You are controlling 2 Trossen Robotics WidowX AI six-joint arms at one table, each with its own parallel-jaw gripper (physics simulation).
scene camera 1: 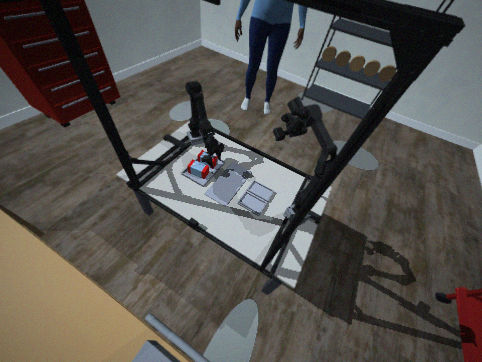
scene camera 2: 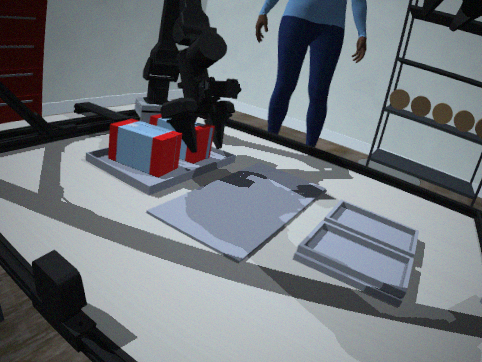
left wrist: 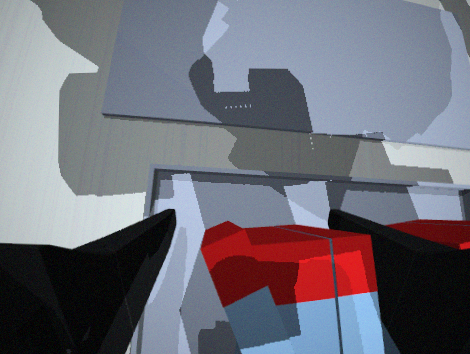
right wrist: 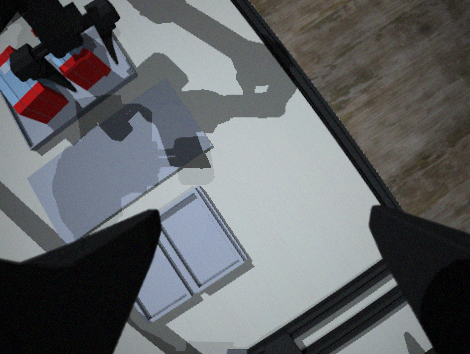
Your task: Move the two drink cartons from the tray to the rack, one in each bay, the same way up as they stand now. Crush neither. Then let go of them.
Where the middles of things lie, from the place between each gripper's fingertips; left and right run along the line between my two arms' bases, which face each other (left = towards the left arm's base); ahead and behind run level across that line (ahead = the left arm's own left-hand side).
Scene:
Right now my right hand is 21 cm past the flat grey mat (scene camera 2: 235, 215), 16 cm to the right of it and 37 cm above it.
Right now my left hand is 160 mm to the left of the flat grey mat, 30 mm past it and 30 mm above it.

